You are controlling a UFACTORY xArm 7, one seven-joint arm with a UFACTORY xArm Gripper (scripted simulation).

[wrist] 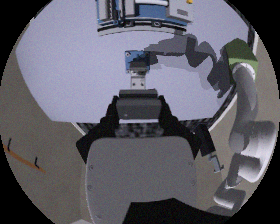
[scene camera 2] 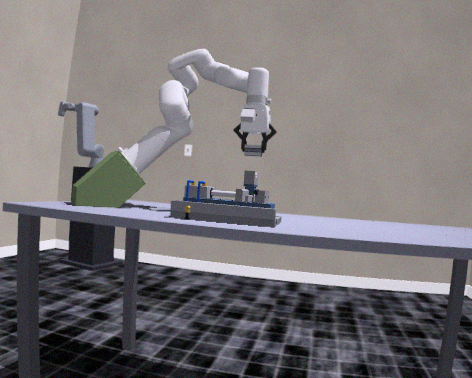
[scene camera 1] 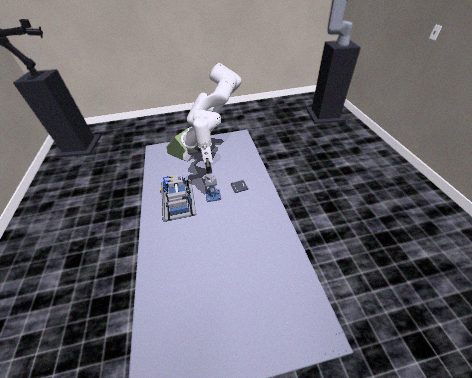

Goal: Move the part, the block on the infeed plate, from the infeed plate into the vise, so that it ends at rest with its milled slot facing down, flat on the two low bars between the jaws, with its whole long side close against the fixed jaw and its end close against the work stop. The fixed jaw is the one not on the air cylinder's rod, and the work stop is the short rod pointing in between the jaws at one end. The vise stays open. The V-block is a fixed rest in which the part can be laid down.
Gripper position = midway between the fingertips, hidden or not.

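Observation:
The gripper [scene camera 2: 253,152], [wrist: 138,101] is in the scene, and with it a part [wrist: 127,109].

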